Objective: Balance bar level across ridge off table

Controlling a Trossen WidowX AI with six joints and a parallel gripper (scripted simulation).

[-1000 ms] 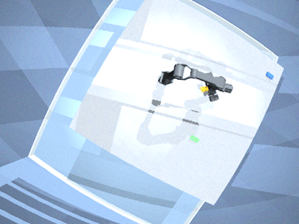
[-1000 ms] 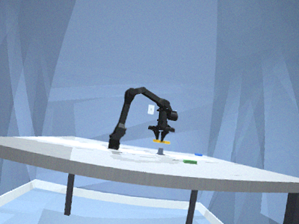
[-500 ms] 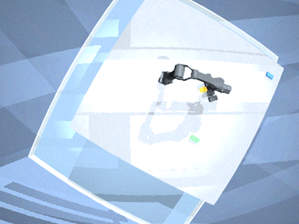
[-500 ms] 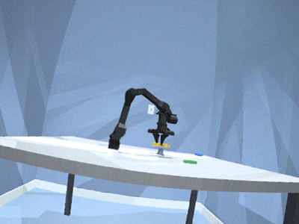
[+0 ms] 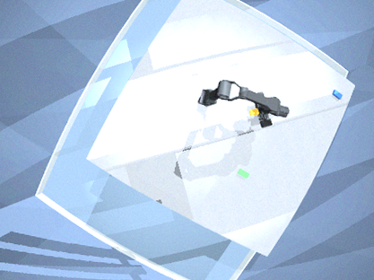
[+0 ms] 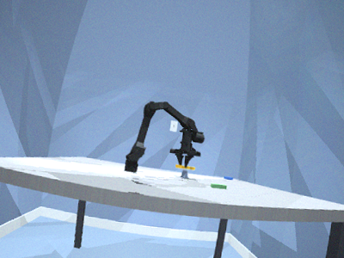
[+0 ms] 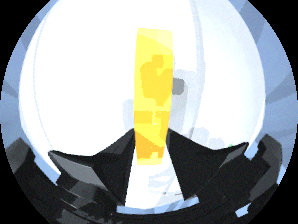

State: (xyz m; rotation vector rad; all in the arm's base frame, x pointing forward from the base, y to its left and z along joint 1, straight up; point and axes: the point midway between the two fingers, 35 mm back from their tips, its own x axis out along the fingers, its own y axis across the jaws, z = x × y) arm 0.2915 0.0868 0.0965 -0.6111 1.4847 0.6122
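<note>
Right now the bar is 2 cm to the left of my gripper tip and 2 cm ahead of it. From my gripper tip the other things lie so: blue block: 45 cm ahead, 41 cm to the left, 5 cm below; green block: 34 cm to the right, 11 cm ahead, 5 cm below.
</note>
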